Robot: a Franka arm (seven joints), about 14 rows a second.
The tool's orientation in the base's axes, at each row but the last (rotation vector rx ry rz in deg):
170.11 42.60 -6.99
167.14 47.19 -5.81
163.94 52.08 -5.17
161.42 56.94 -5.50
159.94 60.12 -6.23
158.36 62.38 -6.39
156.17 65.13 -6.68
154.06 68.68 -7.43
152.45 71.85 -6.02
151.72 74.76 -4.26
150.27 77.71 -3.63
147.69 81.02 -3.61
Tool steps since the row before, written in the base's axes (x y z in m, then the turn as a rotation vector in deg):
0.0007 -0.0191 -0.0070 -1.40 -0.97 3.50
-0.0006 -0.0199 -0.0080 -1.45 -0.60 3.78
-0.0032 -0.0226 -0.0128 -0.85 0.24 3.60
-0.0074 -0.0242 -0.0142 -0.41 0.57 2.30
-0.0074 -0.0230 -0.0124 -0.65 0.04 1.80
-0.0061 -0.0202 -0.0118 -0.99 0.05 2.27
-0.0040 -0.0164 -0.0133 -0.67 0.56 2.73
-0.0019 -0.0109 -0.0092 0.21 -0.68 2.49
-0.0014 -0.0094 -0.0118 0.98 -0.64 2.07
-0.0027 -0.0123 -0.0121 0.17 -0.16 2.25
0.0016 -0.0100 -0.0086 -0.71 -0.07 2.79
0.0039 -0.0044 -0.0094 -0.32 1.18 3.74
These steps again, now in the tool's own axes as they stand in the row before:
-0.0076 0.0167 0.0087 -2.02 0.39 -3.30
-0.0101 0.0159 0.0104 -1.90 0.07 -3.63
-0.0142 0.0150 0.0161 -0.91 -0.28 -3.58
-0.0191 0.0122 0.0181 -0.22 -0.41 -2.36
-0.0189 0.0107 0.0163 -0.68 -0.24 -1.77
-0.0164 0.0088 0.0154 -0.99 -0.42 -2.23
-0.0123 0.0066 0.0163 -0.47 -0.48 -2.79
-0.0077 0.0044 0.0113 -0.75 0.95 -2.29
-0.0063 0.0030 0.0135 -0.16 1.46 -1.87
-0.0097 0.0034 0.0141 -0.31 0.56 -2.17
-0.0061 0.0057 0.0104 -0.81 -0.13 -2.76
-0.0003 0.0041 0.0103 0.31 -0.31 -3.91

